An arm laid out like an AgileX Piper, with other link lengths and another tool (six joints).
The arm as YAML. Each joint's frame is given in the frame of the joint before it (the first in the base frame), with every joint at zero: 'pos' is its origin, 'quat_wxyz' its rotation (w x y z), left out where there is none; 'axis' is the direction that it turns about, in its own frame. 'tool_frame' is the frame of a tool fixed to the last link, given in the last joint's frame.
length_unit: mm
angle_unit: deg
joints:
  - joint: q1
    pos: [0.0, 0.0, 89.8]
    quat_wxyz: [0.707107, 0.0, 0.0, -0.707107]
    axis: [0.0, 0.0, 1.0]
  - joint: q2
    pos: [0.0, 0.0, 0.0]
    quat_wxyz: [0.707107, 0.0, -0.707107, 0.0]
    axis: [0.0, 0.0, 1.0]
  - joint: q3
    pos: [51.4, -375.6, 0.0]
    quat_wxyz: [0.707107, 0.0, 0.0, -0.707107]
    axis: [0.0, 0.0, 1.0]
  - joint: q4
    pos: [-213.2, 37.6, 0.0]
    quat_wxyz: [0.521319, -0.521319, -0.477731, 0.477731]
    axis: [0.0, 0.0, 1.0]
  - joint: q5
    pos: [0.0, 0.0, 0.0]
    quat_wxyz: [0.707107, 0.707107, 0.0, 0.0]
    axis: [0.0, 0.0, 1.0]
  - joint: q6
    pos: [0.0, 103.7, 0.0]
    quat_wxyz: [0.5, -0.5, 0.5, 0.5]
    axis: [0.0, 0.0, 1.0]
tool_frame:
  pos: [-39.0, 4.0, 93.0]
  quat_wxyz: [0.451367, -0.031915, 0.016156, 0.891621]
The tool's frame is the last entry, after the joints.
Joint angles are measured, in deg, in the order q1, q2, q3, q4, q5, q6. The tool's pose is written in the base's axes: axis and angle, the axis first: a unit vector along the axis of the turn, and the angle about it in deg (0 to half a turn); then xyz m. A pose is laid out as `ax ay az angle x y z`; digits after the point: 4 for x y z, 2 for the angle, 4 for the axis.
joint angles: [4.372 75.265 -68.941 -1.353 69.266 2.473]
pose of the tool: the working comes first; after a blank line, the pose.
Where each joint sits with the arm in this pose, in the base's axes (m; each line is computed from the numbers above, not from the rounded line before):
q1: 0.0000 0.0000 0.0898
q2: 0.0000 0.0000 0.0898
q3: -0.0457 -0.0035 0.4661
q4: 0.1697 0.0130 0.4800
q5: 0.1697 0.0130 0.4800
q6: 0.2043 0.0133 0.3822
the tool: 0.2300 0.0525 0.2928

0.2896 0.9551 0.0620 165.39 0.2300 0.0525 0.2928
